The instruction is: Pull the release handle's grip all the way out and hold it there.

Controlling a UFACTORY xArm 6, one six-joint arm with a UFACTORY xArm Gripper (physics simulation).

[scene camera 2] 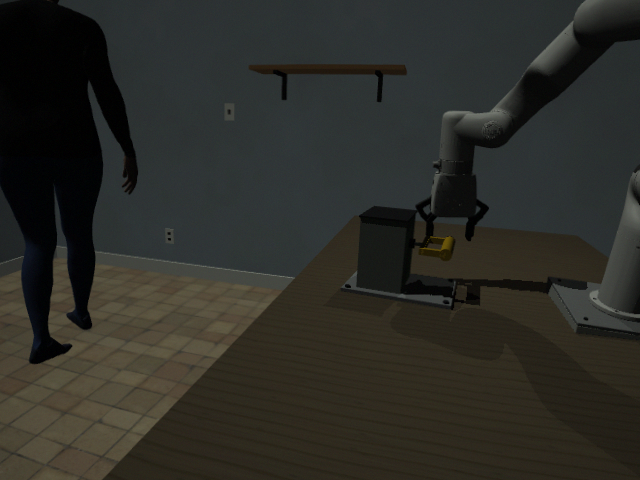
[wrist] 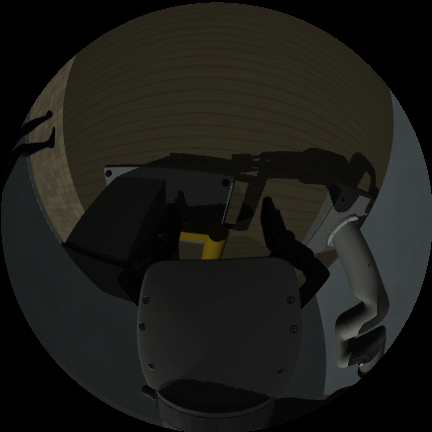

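The release handle's yellow grip (scene camera 2: 447, 248) (wrist: 213, 246) sticks out from the right side of the grey box (scene camera 2: 385, 253) (wrist: 120, 215) with the black top. It is a round bar on two short arms, joined to the box by a dark stem. My gripper (scene camera 2: 449, 236) (wrist: 219, 209) is open and points down, just above the grip. In the wrist view the bar shows between the two fingers, nearer the box-side finger. Part of the grip is hidden by the gripper body and that finger.
The box stands on a grey base plate (scene camera 2: 429, 300) (wrist: 200, 180) on the wooden table (scene camera 2: 310, 387) (wrist: 225, 90). The arm's base plate (scene camera 2: 578, 310) is to the right. A wall shelf (scene camera 2: 330, 68) hangs behind. A person (scene camera 2: 56, 155) stands on the tiled floor at the left.
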